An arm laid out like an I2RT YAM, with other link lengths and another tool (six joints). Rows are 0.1 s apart.
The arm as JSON. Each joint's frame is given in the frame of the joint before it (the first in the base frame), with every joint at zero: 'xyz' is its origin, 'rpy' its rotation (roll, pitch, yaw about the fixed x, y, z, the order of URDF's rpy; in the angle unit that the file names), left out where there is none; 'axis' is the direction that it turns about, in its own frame. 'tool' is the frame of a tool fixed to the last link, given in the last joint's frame.
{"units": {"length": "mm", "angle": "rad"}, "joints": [
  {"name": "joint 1", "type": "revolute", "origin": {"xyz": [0.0, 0.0, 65.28]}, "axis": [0.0, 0.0, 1.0]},
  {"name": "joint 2", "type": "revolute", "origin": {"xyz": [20.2, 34.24, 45.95]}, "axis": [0.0, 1.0, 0.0]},
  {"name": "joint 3", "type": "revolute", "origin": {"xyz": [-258.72, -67.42, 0.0]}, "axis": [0.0, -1.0, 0.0]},
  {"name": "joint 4", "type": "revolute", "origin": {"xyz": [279.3, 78.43, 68.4]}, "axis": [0.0, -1.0, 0.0]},
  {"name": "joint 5", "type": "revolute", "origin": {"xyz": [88.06, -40.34, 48.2]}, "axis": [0.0, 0.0, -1.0]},
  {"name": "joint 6", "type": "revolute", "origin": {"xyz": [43.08, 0.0, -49.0]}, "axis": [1.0, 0.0, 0.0]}
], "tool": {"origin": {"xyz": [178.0, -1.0, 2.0], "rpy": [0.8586, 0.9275, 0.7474]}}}
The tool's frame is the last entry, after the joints.
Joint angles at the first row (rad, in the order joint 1, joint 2, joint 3, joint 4, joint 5, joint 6):
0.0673, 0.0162, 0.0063, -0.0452, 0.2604, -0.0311
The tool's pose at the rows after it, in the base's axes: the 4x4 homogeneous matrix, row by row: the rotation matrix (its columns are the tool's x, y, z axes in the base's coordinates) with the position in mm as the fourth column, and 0 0 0 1 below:
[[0.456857, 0.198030, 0.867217, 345.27], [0.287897, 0.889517, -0.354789, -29.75], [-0.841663, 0.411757, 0.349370, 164.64], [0, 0, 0, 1]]
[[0.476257, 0.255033, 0.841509, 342.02], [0.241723, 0.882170, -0.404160, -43.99], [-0.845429, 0.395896, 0.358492, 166.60], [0, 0, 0, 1]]
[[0.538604, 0.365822, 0.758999, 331.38], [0.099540, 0.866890, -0.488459, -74.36], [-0.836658, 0.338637, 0.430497, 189.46], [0, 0, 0, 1]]
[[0.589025, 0.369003, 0.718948, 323.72], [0.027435, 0.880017, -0.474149, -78.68], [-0.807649, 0.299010, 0.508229, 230.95], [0, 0, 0, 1]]
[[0.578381, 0.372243, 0.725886, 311.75], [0.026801, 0.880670, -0.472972, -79.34], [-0.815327, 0.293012, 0.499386, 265.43], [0, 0, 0, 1]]
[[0.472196, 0.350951, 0.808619, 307.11], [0.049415, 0.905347, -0.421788, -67.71], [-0.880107, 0.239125, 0.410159, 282.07], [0, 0, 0, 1]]
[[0.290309, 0.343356, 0.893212, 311.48], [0.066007, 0.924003, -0.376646, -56.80], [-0.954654, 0.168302, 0.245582, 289.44], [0, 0, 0, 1]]
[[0.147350, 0.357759, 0.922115, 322.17], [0.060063, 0.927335, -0.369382, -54.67], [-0.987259, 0.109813, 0.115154, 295.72], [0, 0, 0, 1]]
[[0.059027, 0.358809, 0.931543, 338.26], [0.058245, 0.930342, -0.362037, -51.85], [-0.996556, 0.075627, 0.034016, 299.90], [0, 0, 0, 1]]
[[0.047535, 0.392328, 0.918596, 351.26], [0.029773, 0.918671, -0.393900, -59.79], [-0.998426, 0.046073, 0.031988, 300.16], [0, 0, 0, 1]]
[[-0.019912, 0.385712, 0.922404, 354.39], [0.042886, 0.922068, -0.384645, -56.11], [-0.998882, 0.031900, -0.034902, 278.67], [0, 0, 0, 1]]
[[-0.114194, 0.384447, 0.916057, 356.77], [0.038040, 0.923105, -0.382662, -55.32], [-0.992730, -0.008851, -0.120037, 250.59], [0, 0, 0, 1]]
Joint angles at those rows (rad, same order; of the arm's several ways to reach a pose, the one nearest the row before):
0.0673, 0.0163, 0.0063, -0.0486, 0.2603, -0.0311
0.0673, 0.0162, 0.0063, -0.0429, 0.3268, -0.0467
0.0674, 0.0162, 0.0105, 0.0265, 0.4732, -0.1352
0.0673, 0.0162, 0.0643, 0.0669, 0.4934, -0.2207
0.0673, 0.0311, 0.2062, -0.0730, 0.4926, -0.2211
0.0674, 0.1276, 0.4061, -0.2992, 0.4324, -0.2211
0.0673, 0.3439, 0.6632, -0.5358, 0.3801, -0.2172
0.0673, 0.5472, 0.8680, -0.6842, 0.3733, -0.2169
0.0673, 0.7017, 1.0061, -0.7563, 0.3649, -0.2169
0.0674, 0.7658, 1.0279, -0.7258, 0.4080, -0.2249
0.0673, 0.8032, 1.0279, -0.7589, 0.3908, -0.2134
0.0673, 0.8585, 1.0279, -0.7983, 0.3878, -0.2134

